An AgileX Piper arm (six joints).
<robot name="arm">
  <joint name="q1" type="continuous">
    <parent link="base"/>
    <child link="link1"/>
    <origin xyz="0 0 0.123"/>
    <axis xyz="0 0 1"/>
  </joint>
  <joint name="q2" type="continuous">
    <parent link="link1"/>
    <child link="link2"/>
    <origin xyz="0 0 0" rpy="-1.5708 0 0"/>
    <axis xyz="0 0 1"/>
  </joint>
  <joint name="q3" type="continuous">
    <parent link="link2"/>
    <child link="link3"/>
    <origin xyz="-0.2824 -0.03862 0"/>
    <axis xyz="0 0 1"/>
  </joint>
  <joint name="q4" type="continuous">
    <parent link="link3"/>
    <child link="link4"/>
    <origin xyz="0.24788 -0.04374 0" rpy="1.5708 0 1.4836"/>
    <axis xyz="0 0 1"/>
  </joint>
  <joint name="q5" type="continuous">
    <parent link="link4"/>
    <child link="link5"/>
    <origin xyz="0 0 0" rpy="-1.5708 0 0"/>
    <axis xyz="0 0 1"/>
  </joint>
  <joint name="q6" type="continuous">
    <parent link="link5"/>
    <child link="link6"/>
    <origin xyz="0 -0.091 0" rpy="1.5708 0 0"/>
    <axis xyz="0 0 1"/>
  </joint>
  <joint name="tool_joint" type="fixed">
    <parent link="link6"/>
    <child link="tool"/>
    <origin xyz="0 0 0"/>
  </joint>
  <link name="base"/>
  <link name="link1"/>
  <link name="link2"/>
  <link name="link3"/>
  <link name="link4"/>
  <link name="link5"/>
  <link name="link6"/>
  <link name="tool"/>
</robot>
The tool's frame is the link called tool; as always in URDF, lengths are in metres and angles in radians. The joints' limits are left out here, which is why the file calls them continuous.
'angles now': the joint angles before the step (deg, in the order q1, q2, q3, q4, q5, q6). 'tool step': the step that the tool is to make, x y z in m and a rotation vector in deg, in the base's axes. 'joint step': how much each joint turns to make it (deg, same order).
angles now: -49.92 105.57 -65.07 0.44 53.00 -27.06
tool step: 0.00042 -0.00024 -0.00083 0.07 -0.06 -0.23
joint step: 0.01 0.17 -0.04 0.11 -0.12 0.17
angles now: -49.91 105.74 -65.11 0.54 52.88 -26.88
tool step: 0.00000 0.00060 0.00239 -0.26 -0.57 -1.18
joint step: 0.00 -0.48 0.11 0.29 -0.20 1.01
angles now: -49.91 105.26 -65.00 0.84 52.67 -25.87
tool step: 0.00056 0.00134 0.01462 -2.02 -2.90 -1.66
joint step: 0.00 -2.48 -0.03 1.04 -0.92 1.07
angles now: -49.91 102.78 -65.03 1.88 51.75 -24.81
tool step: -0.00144 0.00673 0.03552 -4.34 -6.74 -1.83
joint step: 0.00 -6.18 0.12 2.69 -1.63 0.42
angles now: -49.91 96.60 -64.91 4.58 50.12 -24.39
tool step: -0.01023 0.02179 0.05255 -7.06 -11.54 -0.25
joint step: 0.00 -10.96 2.21 5.76 -3.88 -2.57
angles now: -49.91 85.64 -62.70 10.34 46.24 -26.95
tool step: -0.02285 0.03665 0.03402 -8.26 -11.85 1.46
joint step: -0.01 -13.11 7.41 8.00 -7.42 -6.44
